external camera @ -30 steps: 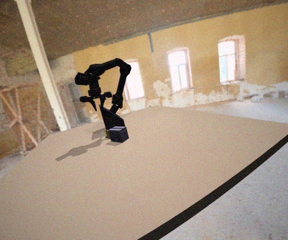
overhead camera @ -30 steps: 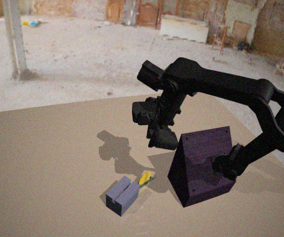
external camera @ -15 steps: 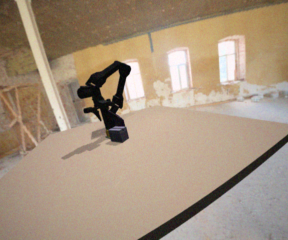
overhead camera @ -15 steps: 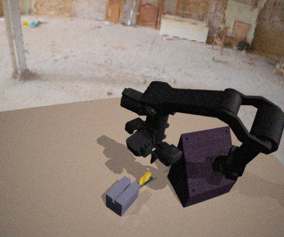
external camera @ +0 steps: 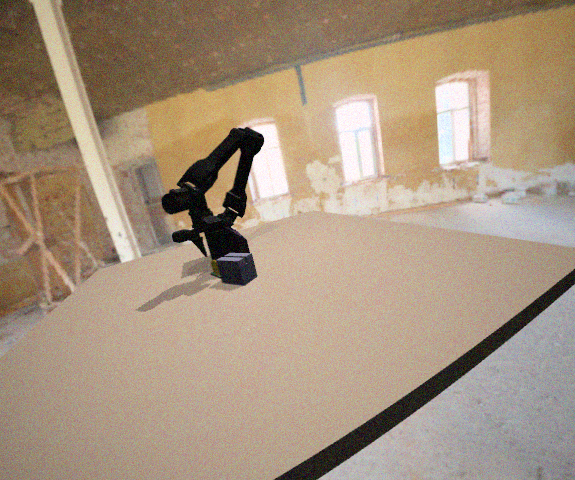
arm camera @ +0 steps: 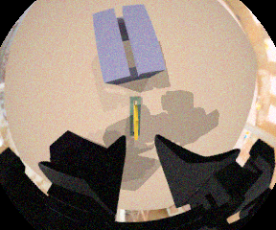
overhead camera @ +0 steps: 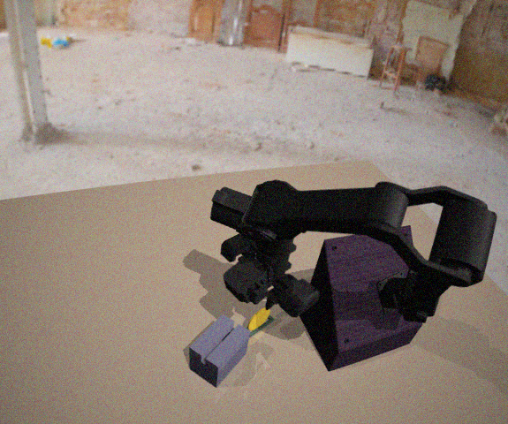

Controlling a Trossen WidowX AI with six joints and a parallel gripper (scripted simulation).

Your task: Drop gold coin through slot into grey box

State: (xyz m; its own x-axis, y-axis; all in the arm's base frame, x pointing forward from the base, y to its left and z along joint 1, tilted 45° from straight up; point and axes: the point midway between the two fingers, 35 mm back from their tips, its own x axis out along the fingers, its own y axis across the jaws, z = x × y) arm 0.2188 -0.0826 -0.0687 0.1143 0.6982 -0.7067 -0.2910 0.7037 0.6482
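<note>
Now: gripper tip 5 cm above the gold coin.
</note>
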